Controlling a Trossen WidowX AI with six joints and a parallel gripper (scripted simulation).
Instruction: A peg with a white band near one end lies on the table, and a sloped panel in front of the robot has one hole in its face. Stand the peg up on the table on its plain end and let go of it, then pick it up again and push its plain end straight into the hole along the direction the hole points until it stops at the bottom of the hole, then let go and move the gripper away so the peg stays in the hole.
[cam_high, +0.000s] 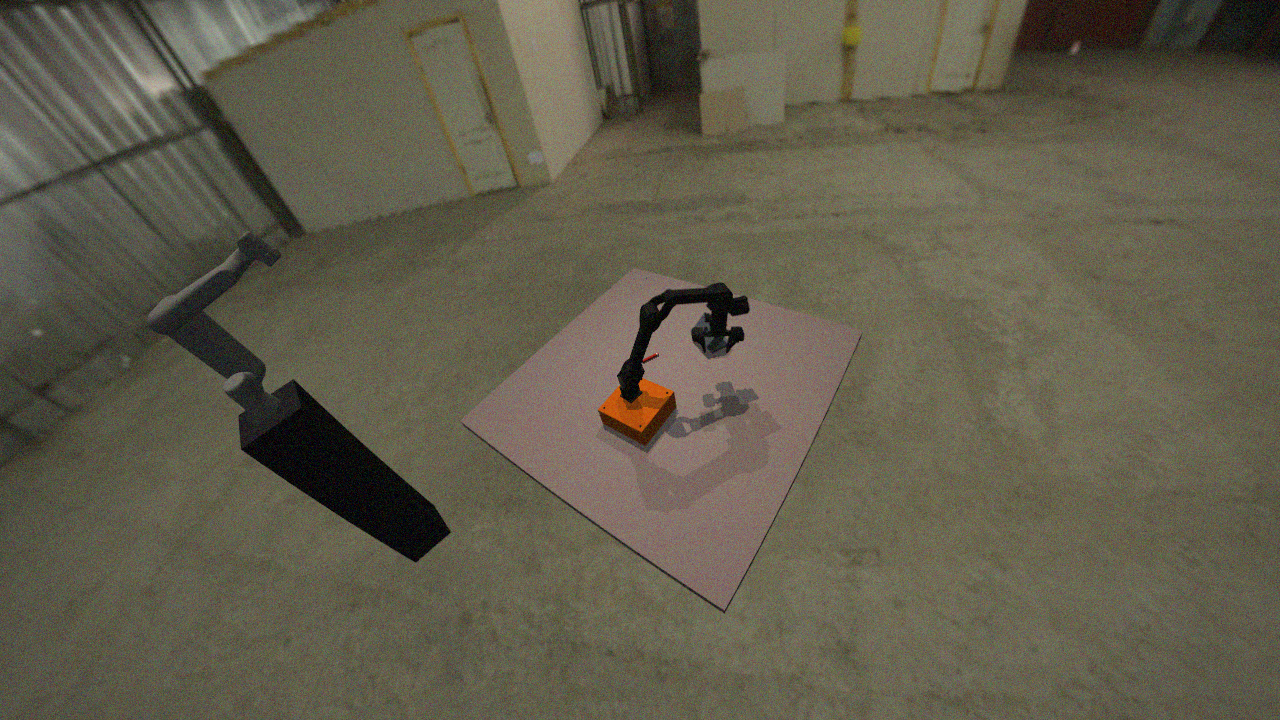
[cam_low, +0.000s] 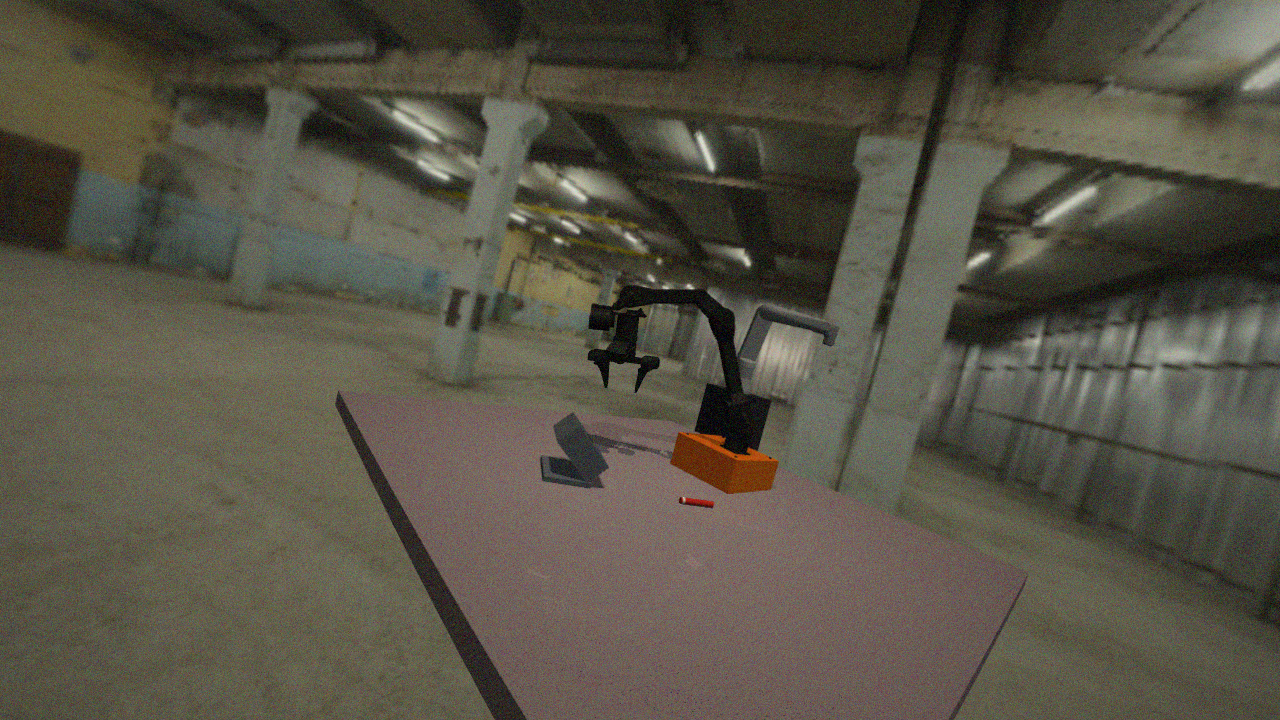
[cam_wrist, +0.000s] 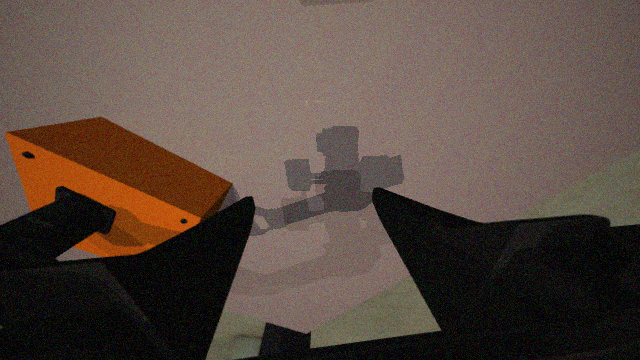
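Now: the red peg 4 cm behind my gripper tip, 32 cm to the left of it and 17 cm below it. The rest, counted from my gripper tip: flat foot 20 cm ahead, 16 cm to the left, 17 cm below; grey sloped panel 18 cm ahead, 17 cm to the left, 11 cm below.
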